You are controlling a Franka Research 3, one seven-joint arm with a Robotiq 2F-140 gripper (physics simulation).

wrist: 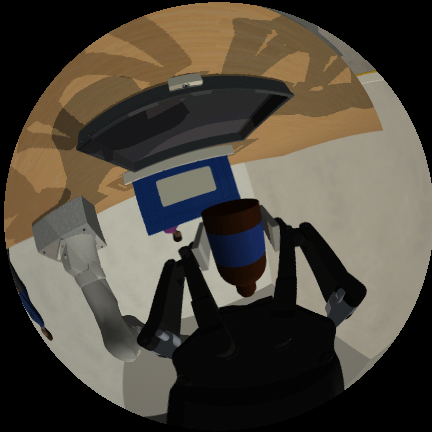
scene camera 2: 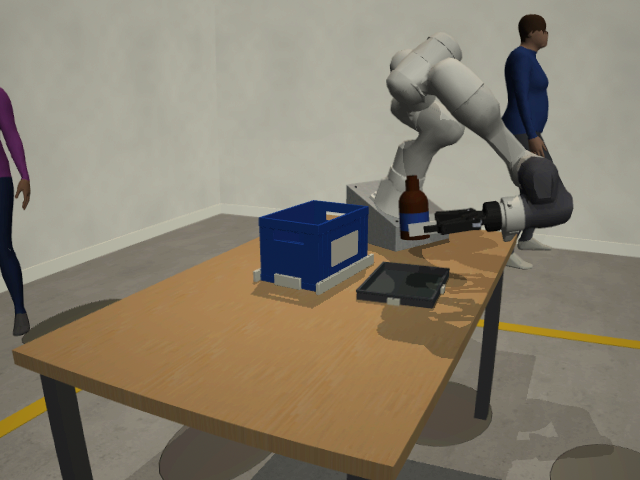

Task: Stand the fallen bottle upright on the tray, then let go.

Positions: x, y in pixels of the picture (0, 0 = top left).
Scene:
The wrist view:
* my gripper: 232, 222
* brown bottle: 234, 230
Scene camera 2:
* my gripper: 408, 226
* brown bottle: 413, 204

